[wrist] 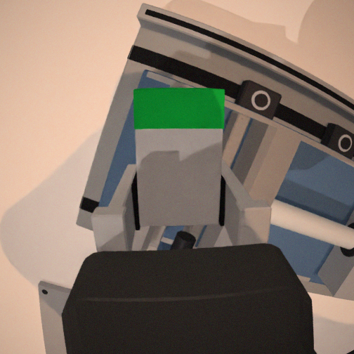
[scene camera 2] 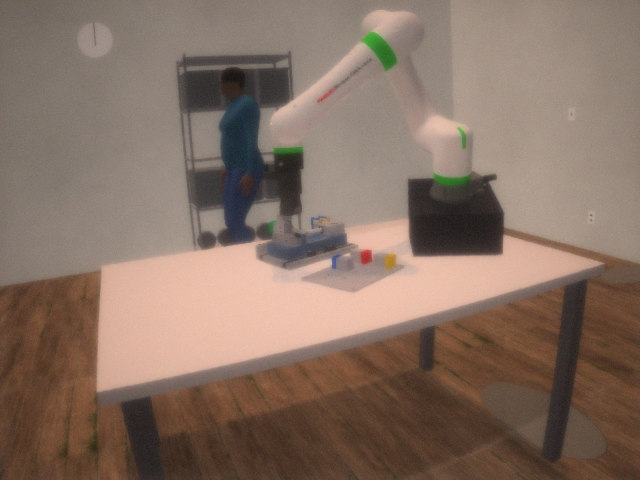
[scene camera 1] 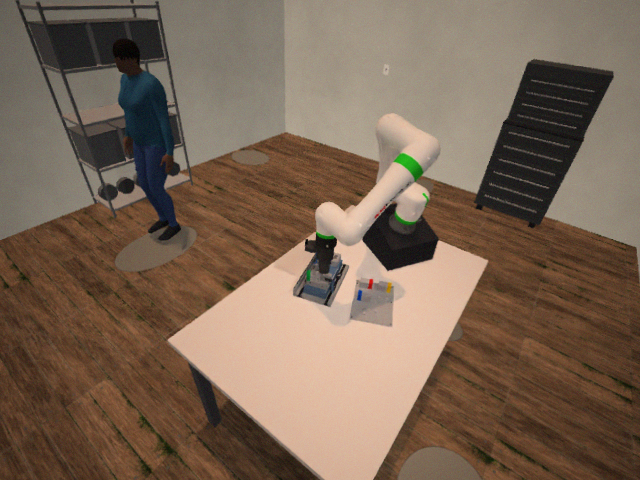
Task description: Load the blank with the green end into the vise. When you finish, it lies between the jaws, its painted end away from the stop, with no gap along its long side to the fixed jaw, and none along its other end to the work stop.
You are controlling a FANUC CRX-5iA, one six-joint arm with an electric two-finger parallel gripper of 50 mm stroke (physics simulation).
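My gripper (scene camera 1: 324,270) (scene camera 2: 285,219) (wrist: 176,180) is shut on the blank with the green end (scene camera 1: 308,275) (scene camera 2: 272,227) (wrist: 179,162), a grey block held by its long sides. The green end points away from the gripper body in the wrist view. The blank is over the jaw area of the blue and grey vise (scene camera 1: 316,290) (scene camera 2: 286,250) (wrist: 320,172), turned at an angle to the jaws. The moving jaw (wrist: 272,157) shows to its right. A black cylinder (wrist: 184,241) shows near its plain end. The blank hides the fixed jaw; its height and contacts cannot be told.
A grey plate (scene camera 1: 373,312) (scene camera 2: 356,281) beside the vise bears blanks with blue (scene camera 1: 359,295) (scene camera 2: 334,261), red (scene camera 1: 370,283) (scene camera 2: 366,256) and yellow ends (scene camera 1: 389,287) (scene camera 2: 390,260). A person (scene camera 1: 144,113) (scene camera 2: 240,129) stands beyond the table, near a shelf rack.
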